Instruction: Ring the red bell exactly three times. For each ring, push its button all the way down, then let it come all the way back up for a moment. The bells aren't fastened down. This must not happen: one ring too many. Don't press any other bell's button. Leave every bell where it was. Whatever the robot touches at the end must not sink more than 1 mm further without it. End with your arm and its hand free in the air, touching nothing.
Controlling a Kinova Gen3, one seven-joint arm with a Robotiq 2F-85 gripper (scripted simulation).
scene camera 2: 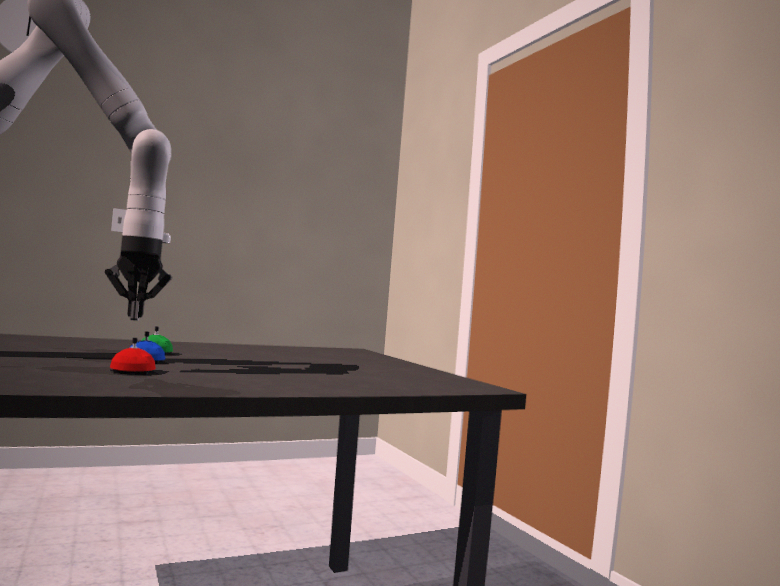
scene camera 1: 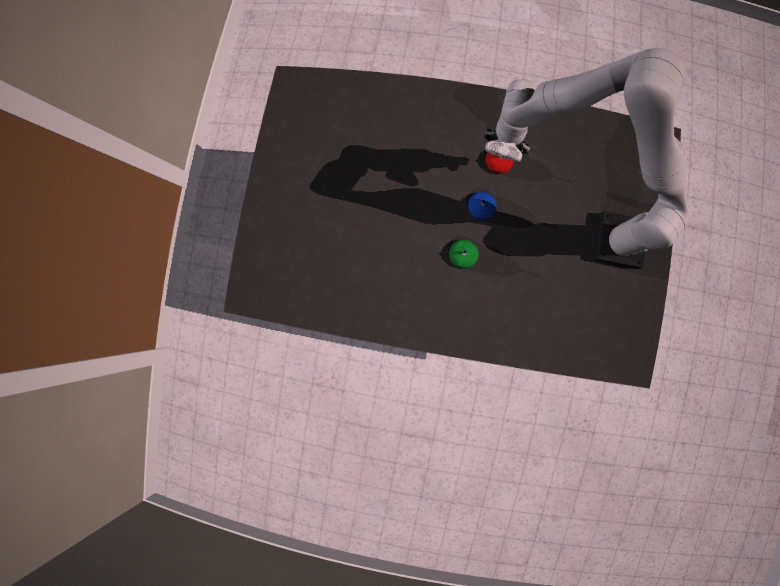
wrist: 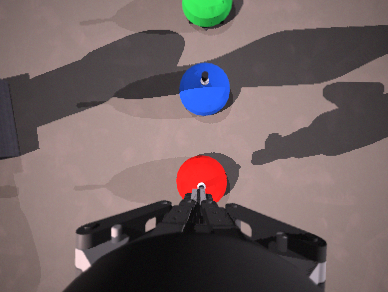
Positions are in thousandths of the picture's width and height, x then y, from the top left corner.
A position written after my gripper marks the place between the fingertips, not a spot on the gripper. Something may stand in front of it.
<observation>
In view: my gripper (scene camera 2: 172,547), a blue bell (wrist: 527,307) and a red bell (scene camera 2: 169,613).
The red bell shows as well in the wrist view (wrist: 514,584). My gripper also shows in the wrist view (wrist: 512,676).
</observation>
